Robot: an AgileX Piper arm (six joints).
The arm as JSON. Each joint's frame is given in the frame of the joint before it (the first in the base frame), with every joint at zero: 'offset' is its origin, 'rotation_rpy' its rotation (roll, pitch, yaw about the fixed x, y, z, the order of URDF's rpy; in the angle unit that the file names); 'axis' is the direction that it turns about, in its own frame. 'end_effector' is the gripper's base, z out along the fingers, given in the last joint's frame.
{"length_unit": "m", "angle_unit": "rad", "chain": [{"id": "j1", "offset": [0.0, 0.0, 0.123], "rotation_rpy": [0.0, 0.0, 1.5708], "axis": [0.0, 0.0, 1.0]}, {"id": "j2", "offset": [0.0, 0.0, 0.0], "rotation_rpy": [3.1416, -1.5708, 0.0], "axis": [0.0, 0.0, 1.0]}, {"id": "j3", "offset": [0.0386, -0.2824, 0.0], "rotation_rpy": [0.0, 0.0, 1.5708], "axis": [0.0, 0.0, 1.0]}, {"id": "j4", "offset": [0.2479, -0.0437, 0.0], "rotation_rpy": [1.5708, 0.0, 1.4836], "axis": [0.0, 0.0, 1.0]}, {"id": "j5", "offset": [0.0, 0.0, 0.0], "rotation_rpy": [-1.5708, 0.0, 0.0], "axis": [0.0, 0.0, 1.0]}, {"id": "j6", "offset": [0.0, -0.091, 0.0], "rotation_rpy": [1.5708, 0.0, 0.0], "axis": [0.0, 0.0, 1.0]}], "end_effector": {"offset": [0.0, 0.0, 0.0], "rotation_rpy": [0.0, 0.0, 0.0]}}
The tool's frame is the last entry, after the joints.
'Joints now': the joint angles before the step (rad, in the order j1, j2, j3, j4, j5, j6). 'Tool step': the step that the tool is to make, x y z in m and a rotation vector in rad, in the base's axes. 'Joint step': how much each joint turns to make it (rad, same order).
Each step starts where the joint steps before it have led.
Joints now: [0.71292 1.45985 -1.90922 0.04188 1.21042 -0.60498]
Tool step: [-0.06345 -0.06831 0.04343 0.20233 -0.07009 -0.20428]
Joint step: [0.00003 -0.24651 0.05402 -0.11932 0.01038 0.24289]
